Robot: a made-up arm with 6 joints. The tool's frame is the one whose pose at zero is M. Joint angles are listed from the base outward.
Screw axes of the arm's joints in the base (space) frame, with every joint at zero. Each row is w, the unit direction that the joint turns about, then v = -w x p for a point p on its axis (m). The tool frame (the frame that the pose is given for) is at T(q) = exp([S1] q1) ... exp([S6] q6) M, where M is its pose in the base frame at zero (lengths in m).
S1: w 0 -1 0 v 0.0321 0 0
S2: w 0 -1 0 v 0.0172 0 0.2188
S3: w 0 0 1 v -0.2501 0.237 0
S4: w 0 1 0 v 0.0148 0 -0.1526
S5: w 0 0 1 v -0.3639 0.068 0
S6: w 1 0 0 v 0 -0.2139 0.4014
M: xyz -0.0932 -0.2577 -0.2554 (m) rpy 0 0 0 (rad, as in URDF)
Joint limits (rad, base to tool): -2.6..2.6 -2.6..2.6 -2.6..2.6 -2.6..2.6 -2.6..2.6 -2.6..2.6
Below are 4 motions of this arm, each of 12 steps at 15 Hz.
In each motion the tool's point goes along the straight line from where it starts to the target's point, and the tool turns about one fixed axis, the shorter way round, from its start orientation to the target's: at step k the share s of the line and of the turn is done. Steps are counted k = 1, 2, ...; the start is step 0. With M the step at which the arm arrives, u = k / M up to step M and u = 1 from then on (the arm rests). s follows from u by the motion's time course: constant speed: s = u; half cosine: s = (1 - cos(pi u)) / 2; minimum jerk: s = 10 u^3 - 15 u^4 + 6 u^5.
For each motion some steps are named. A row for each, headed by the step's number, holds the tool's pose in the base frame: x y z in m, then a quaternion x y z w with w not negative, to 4 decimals.
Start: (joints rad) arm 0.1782 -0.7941 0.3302 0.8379 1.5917 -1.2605
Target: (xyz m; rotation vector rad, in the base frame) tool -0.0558 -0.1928 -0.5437 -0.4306 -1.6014 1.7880
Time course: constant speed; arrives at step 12
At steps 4, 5, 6, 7, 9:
4: -0.3311 -0.3389 -0.3631 0.0333 -0.2218 0.8105 0.5412
5: -0.2967 -0.3206 -0.3856 0.0078 -0.2764 0.8061 0.5232
6: -0.2623 -0.3024 -0.4082 -0.0177 -0.3299 0.7985 0.5032
7: -0.2279 -0.2841 -0.4308 -0.0431 -0.3822 0.7878 0.4811
9: -0.1590 -0.2476 -0.4760 -0.0934 -0.4818 0.7570 0.4314

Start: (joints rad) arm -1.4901 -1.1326 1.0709 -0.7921 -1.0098 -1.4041
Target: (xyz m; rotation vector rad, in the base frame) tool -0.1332 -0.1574 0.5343 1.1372 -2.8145 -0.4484
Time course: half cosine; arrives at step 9
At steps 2, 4, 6, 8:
2: -0.3537 -0.0199 0.3684 -0.2134 0.8655 0.2881 0.3498
4: -0.2797 -0.0660 0.4241 -0.2725 0.9029 0.2456 0.2243
6: -0.1956 -0.1185 0.4873 -0.3322 0.9207 0.1906 0.0755
8: -0.1407 -0.1527 0.5286 0.3661 -0.9179 -0.1515 0.0230

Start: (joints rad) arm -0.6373 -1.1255 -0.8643 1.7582 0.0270 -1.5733
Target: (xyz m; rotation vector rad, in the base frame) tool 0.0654 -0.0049 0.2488 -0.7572 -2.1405 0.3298
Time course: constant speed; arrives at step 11
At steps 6, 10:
6: -0.0318 -0.0823 0.3568 -0.2308 -0.9262 -0.0846 0.2859
10: 0.0460 -0.0204 0.2704 -0.2885 -0.8708 0.0882 0.3882

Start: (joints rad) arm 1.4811 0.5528 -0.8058 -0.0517 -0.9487 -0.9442
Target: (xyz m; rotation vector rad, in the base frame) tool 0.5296 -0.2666 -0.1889 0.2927 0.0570 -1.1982
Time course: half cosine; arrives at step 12
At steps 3, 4, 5, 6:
3: 0.3362 -0.4155 -0.0120 0.4016 -0.2664 -0.6150 0.6241
4: 0.3597 -0.3974 -0.0334 0.3727 -0.2325 -0.6150 0.6548
5: 0.3870 -0.3764 -0.0584 0.3378 -0.1922 -0.6127 0.6882
6: 0.4163 -0.3538 -0.0853 0.2989 -0.1482 -0.6075 0.7209

